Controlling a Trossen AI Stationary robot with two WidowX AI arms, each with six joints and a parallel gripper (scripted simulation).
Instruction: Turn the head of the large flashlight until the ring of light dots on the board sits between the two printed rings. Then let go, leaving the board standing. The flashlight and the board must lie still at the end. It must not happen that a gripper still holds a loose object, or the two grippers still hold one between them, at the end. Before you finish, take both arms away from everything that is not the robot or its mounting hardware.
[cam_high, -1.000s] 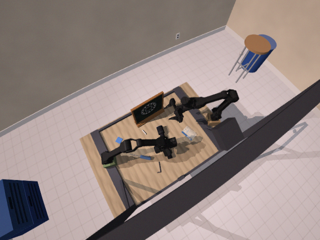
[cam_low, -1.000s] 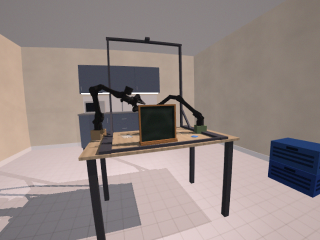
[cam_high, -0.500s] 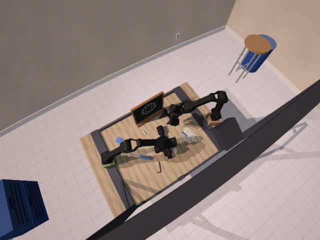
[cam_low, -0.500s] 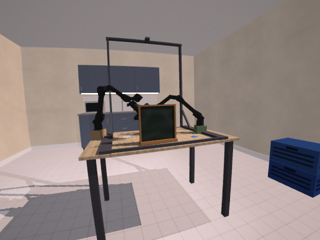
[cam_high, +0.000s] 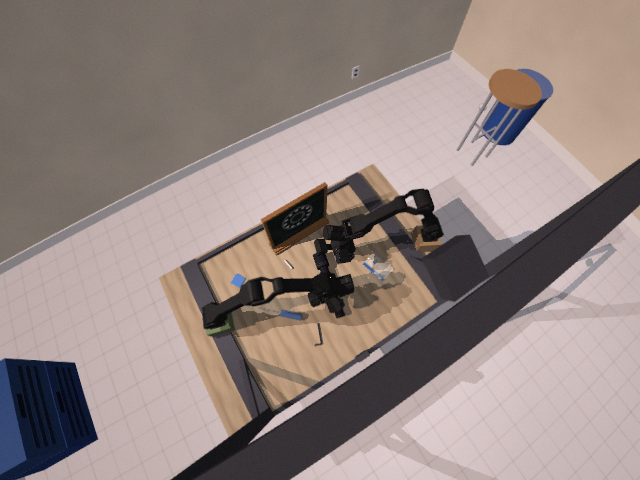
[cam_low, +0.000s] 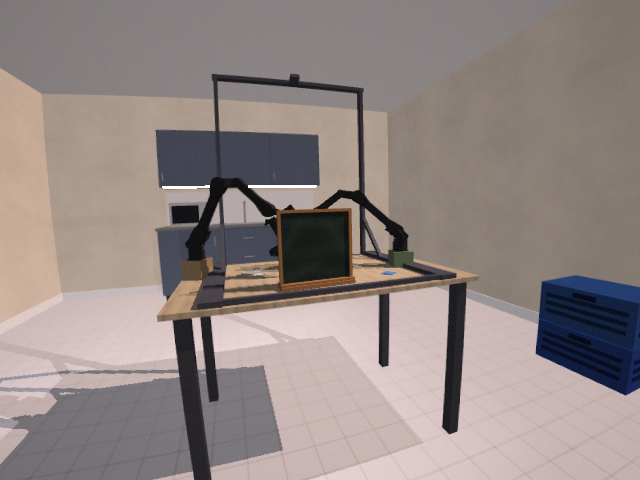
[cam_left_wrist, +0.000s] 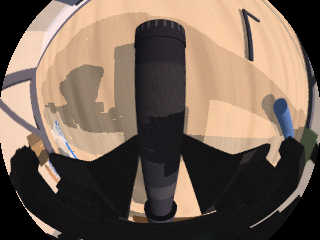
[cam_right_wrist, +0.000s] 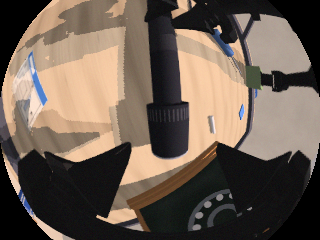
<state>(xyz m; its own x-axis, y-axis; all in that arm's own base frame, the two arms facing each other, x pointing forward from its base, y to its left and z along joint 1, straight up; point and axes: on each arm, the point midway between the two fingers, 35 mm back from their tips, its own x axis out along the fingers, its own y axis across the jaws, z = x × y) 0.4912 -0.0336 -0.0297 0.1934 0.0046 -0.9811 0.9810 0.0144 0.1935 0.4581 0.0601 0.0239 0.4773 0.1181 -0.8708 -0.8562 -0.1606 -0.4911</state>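
Now: the flashlight head 80 mm below my right hand, 40 mm to the left of it and 10 mm ahead of it. Also, from my right hand: clear packet: 200 mm to the right, 110 mm below, 110 mm behind; blue piece: 420 mm to the left, 110 mm below, 60 mm ahead; black hex key: 310 mm behind, 180 mm to the left, 110 mm below.
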